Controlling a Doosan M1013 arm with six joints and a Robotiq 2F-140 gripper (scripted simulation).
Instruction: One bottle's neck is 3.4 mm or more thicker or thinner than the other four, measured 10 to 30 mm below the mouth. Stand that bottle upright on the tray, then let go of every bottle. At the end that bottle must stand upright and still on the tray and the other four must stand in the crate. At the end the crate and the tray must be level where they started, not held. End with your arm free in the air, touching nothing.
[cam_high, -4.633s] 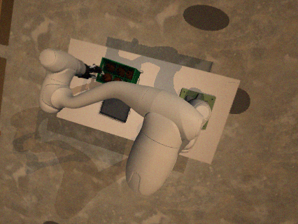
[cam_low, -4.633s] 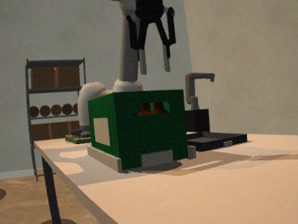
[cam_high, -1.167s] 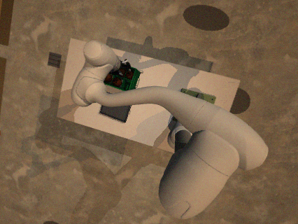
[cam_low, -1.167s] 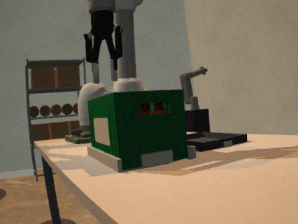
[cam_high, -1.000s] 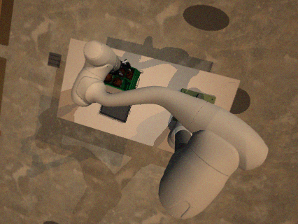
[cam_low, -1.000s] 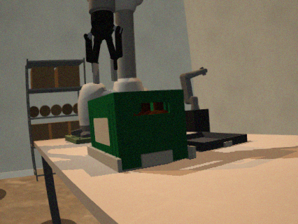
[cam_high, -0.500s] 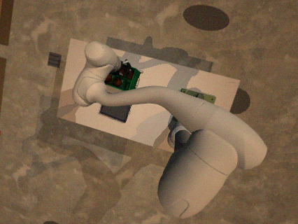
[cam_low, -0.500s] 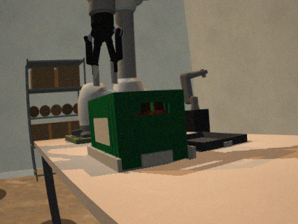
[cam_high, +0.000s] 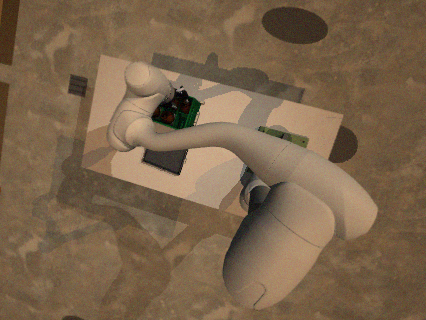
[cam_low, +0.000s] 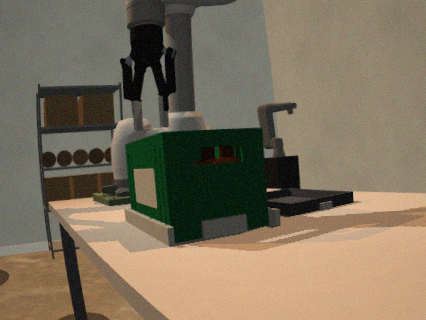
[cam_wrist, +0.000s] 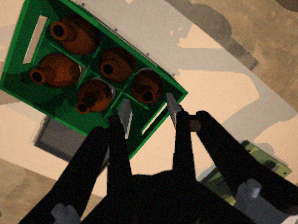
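My hand is 150 mm above the brown bottle and 80 mm short of it. Round my hand: green crate: 150 mm below, 90 mm ahead, 40 mm to the left; then dark tray: 310 mm to the left, 220 mm below, 70 mm ahead.
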